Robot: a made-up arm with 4 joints.
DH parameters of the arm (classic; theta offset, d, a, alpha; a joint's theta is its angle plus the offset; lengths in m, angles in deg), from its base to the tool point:
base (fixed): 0 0.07 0 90
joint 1: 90 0 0.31 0
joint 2: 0 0.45 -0.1 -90
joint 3: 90 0.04 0 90
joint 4: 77.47 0 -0.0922 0
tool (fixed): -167.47 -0.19 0 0
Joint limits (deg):
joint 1: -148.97..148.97
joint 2: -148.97..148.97
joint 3: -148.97..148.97
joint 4: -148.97..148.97
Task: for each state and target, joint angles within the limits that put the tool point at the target. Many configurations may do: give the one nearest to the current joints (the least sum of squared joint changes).
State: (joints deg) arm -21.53 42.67 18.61 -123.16
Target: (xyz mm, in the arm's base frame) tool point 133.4 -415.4 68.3
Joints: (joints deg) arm -10.49 47.07 -23.35 -138.73
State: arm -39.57 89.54 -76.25 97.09
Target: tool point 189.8 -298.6 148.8
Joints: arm -68.37 107.81 -111.19 141.91
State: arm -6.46 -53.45 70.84 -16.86
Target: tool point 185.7 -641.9 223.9
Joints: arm -52.49 -40.30 87.61 -19.97
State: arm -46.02 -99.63 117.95 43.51
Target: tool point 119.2 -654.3 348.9
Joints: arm -41.09 -85.02 113.01 67.24
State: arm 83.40 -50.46 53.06 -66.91
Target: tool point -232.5 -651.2 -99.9
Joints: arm 94.22 -56.54 46.81 -70.76
